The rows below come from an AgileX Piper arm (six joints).
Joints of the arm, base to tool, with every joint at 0 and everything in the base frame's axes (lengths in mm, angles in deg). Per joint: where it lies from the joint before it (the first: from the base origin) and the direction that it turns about. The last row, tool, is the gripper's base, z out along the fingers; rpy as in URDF.
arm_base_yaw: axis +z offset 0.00 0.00 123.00
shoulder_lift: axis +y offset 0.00 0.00 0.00
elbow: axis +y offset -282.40 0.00 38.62
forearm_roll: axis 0.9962 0 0.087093 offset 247.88 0.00 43.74
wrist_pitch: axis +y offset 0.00 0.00 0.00
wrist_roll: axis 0.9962 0 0.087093 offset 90.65 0.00 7.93
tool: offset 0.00 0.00 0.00 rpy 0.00 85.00 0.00
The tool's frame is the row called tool.
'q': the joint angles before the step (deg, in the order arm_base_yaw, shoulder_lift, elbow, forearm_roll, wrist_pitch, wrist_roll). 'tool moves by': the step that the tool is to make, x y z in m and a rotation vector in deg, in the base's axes. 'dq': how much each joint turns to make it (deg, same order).
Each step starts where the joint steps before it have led.
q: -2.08 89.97 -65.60 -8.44 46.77 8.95
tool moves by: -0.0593 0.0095 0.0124 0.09 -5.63 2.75
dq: 1.32 -14.04 12.29 0.64 -4.03 -1.23
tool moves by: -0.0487 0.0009 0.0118 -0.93 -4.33 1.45
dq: 0.07 -12.05 7.25 0.03 0.31 -1.69
